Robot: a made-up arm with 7 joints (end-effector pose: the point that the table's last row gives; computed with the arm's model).
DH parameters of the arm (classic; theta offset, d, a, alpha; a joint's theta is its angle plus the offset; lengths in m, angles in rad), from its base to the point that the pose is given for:
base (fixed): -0.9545 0 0.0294 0
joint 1: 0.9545 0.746 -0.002 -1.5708
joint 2: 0 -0.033 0.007 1.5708
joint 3: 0 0.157 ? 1.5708
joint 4: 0 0.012 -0.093 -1.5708
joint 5: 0 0.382 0.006 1.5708
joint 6: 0 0.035 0.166 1.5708
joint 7: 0.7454 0 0.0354 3.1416
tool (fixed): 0.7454 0.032 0 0
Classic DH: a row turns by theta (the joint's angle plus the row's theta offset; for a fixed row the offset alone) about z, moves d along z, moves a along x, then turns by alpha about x.
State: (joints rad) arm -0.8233 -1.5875 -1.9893 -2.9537 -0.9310 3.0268 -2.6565
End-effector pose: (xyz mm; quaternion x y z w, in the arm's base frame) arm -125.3 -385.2 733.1 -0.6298 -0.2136 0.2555 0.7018
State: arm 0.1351 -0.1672 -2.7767 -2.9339 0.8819 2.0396 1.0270
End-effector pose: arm -199.1 -55.4 384.0 -0.5124 -0.1348 0.6575 0.5357
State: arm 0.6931 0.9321 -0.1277 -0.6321 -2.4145 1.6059 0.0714
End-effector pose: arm 589.3 430.1 903.7 -0.8932 -0.3280 0.0942 0.2926
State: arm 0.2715 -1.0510 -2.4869 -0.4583 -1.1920 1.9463 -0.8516
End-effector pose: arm -579.9 -376.9 1042.7 -0.1936 0.3405 -0.6803 0.6195
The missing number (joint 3, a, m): 0.049
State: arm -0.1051 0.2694 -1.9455 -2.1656 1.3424 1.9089 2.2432
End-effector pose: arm -296.0 -457.8 753.2 -0.4625 -0.0710 0.5648 0.6798
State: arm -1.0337 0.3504 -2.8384 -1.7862 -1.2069 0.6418 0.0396
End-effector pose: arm -287.9 391.0 1084.3 -0.4734 -0.3894 0.5596 0.5579
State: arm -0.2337 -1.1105 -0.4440 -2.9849 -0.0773 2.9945 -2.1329
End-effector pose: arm 268.2 -278.6 972.0 -0.4483 -0.2808 0.5854 0.6144
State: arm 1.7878 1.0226 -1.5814 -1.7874 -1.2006 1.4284 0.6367
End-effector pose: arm 630.7 257.9 876.6 -0.8668 -0.2413 -0.1478 0.4106
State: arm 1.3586 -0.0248 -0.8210 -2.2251 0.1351 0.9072 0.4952
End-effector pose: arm 494.2 163.4 576.1 -0.2334 0.5622 0.0232 0.7930
